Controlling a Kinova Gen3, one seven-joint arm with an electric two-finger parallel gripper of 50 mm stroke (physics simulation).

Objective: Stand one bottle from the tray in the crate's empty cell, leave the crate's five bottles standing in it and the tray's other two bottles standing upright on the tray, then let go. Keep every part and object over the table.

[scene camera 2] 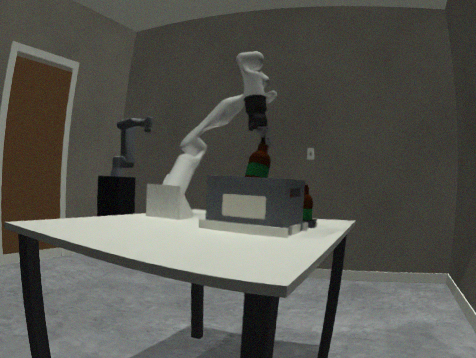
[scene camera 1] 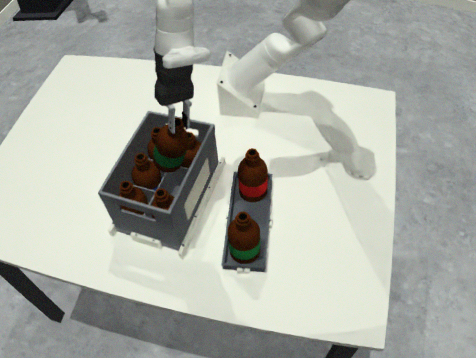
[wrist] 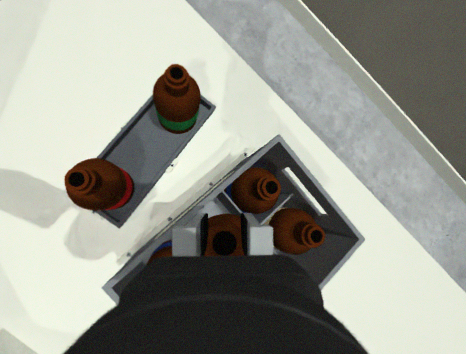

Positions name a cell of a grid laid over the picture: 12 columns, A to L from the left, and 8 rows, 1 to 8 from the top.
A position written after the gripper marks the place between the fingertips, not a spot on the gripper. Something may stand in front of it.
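You can see the gripper (scene camera 1: E3) there. A green-label bottle (scene camera 1: G6) and (wrist: E3) is in the scene, and so is a brown green-label bottle (scene camera 1: E4) and (wrist: F6). There's a red-label bottle too (scene camera 1: G4) and (wrist: C5).
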